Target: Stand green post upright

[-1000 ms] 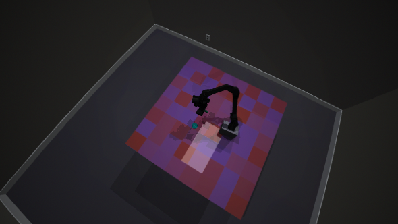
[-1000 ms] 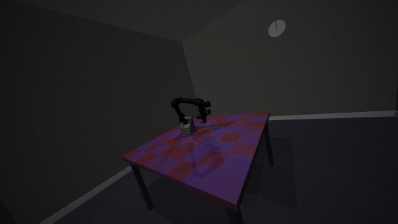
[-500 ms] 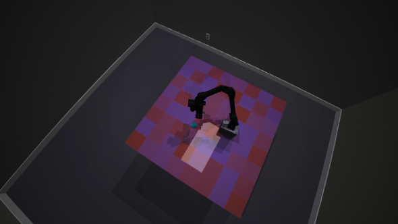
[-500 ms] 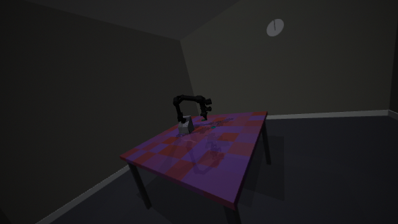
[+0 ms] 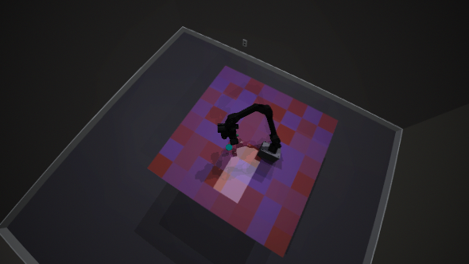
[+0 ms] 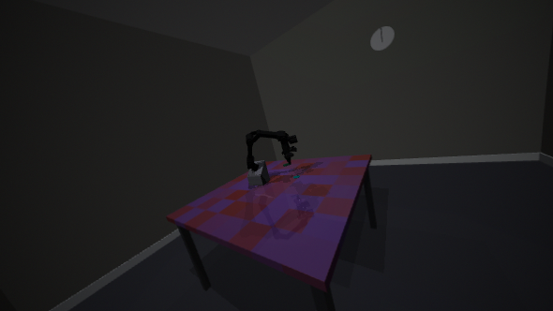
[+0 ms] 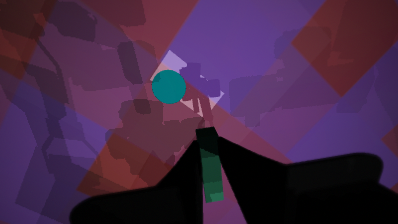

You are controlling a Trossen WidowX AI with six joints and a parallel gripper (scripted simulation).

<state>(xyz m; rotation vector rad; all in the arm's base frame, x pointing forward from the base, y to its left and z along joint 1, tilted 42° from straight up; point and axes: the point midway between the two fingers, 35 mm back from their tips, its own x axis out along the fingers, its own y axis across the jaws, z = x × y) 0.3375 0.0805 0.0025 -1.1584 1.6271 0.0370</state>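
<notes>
The cyan circle lies 6 cm to the left of my gripper tip and 15 cm below it. The rest, counted from my gripper tip: green post (2 cm behind, 2 cm to the right).
</notes>
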